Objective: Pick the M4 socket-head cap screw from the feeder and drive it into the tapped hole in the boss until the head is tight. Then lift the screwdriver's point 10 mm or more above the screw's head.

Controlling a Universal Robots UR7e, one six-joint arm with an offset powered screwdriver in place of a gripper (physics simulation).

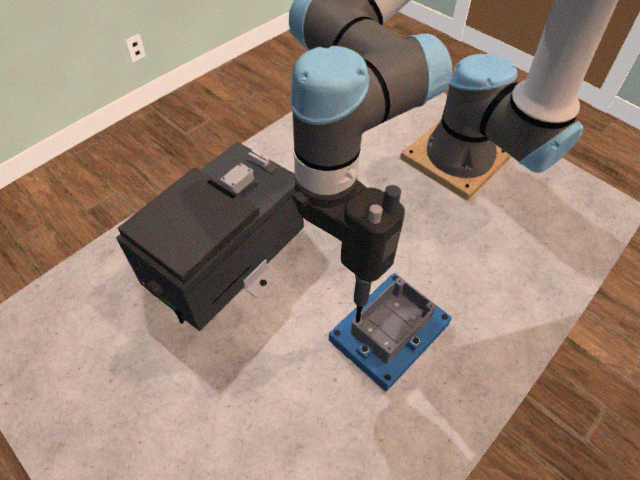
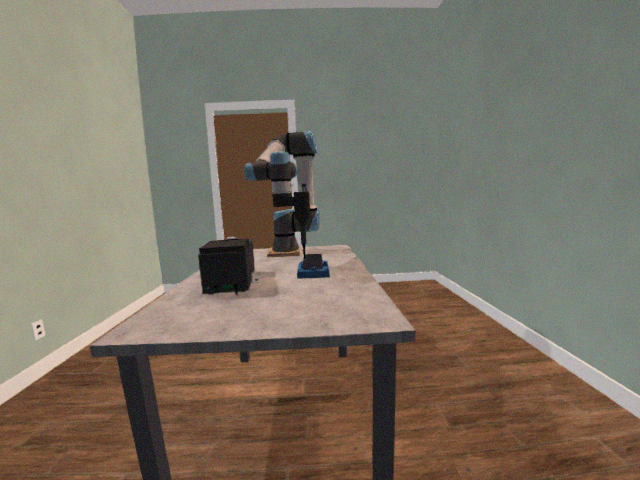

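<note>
The powered screwdriver (image 1: 358, 318) (image 2: 304, 256) hangs upright from the arm, its thin dark bit pointing down at the left corner of a grey open-topped housing (image 1: 388, 339) (image 2: 312, 261). The bit's point is at or very close to the top of that corner's boss; a gap cannot be made out. The M4 screw cannot be told apart from the dark bit at this size, and the tapped hole is hidden by the bit. The black screw feeder (image 1: 173, 227) (image 2: 226, 266) stands to the left of the housing, apart from the screwdriver.
The housing sits in a blue fixture plate (image 1: 386, 381) (image 2: 312, 274) with dark bolts and two small clamps. A small light bracket (image 1: 253, 285) juts from the feeder's side. The arm's base stands on a wooden plate (image 1: 438, 178) (image 2: 283, 253) behind, on the table (image 1: 289, 413) (image 2: 258, 320).
</note>
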